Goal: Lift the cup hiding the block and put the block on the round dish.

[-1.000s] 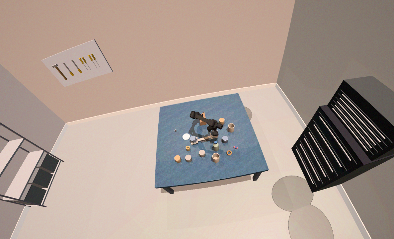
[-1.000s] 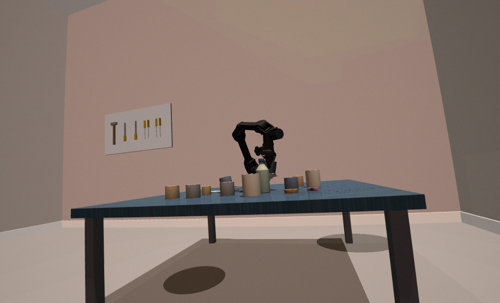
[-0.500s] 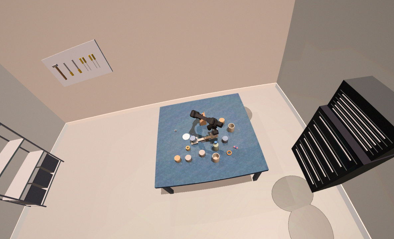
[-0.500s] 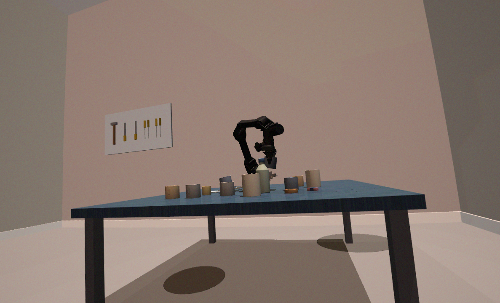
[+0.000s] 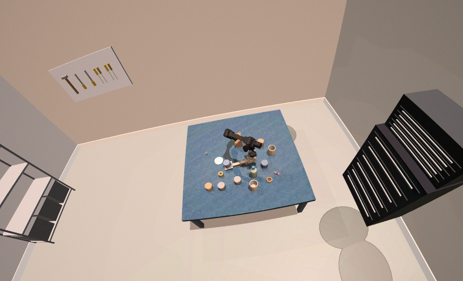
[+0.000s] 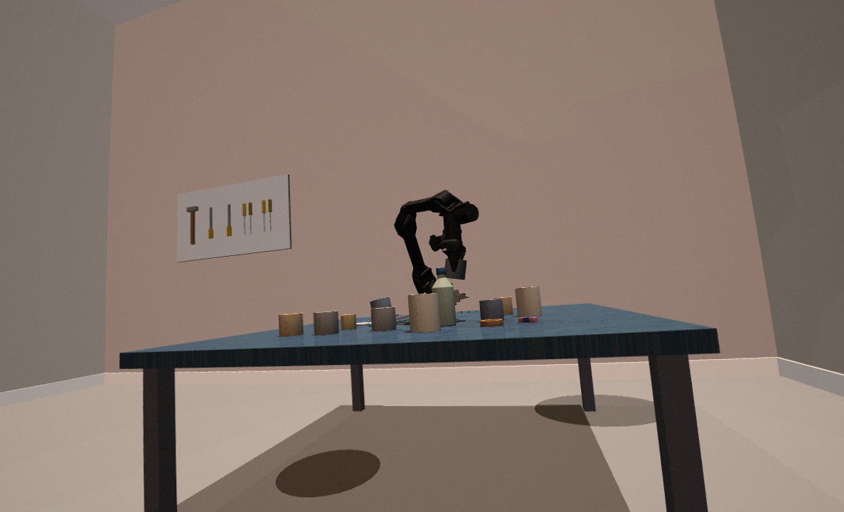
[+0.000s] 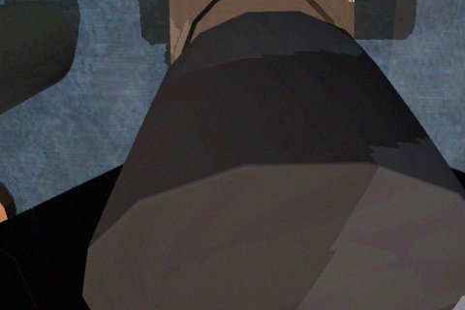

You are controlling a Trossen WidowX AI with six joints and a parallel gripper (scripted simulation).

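Right now the block is 10 mm to the right of my gripper tip and 80 mm below it. Round my gripper tip: white round dish 40 mm behind, 380 mm to the right, 160 mm below; pale bottle 160 mm ahead, 10 mm to the left, 50 mm below; pink eraser 160 mm ahead, 240 mm to the left, 160 mm below.
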